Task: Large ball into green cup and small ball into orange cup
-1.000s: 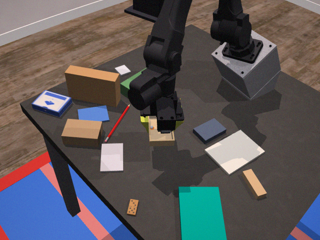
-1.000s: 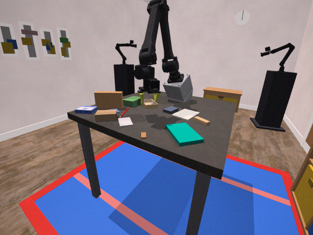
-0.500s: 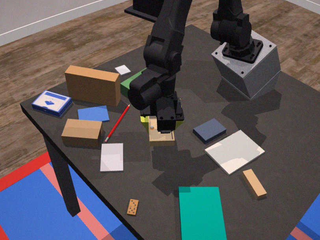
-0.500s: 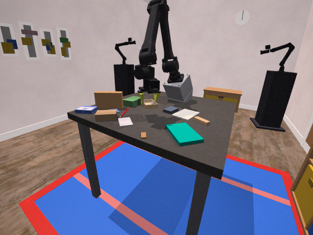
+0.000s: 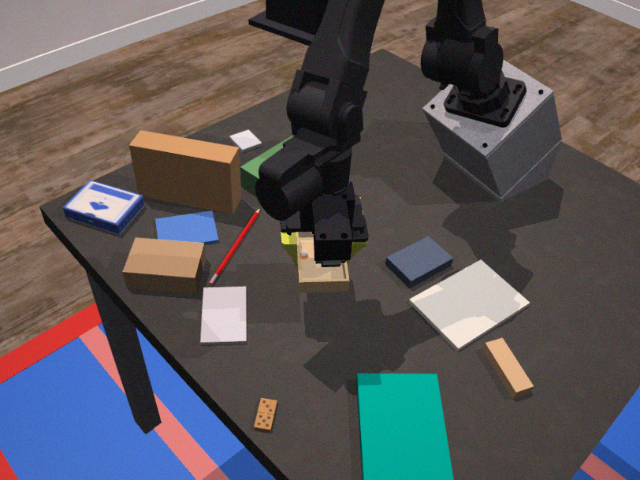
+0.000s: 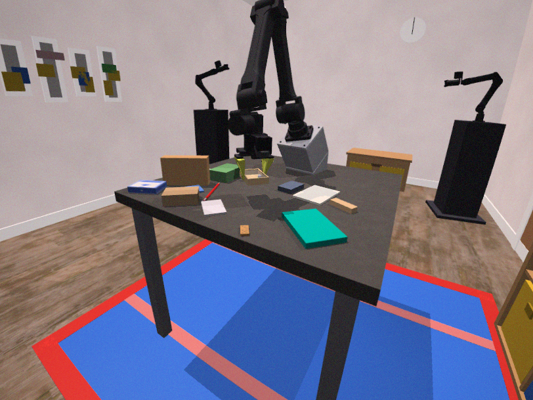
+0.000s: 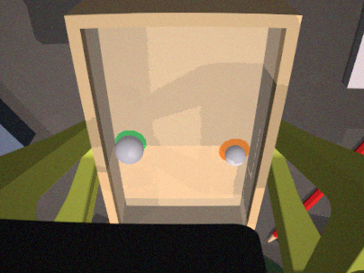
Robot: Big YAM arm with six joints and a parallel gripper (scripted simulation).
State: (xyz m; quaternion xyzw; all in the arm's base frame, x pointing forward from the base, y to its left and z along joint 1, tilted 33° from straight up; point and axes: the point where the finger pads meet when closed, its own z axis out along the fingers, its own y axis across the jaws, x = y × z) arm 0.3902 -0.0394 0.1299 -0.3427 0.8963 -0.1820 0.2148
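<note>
The wooden puzzle lies 1 cm below my hand. From my hand the other things lie so: white tile (20 cm to the left, 12 cm behind, 8 cm below); then yellow block (18 cm behind, 8 cm to the right, 6 cm below); then red pencil (17 cm to the right, 8 cm below, 1 cm behind).
</note>
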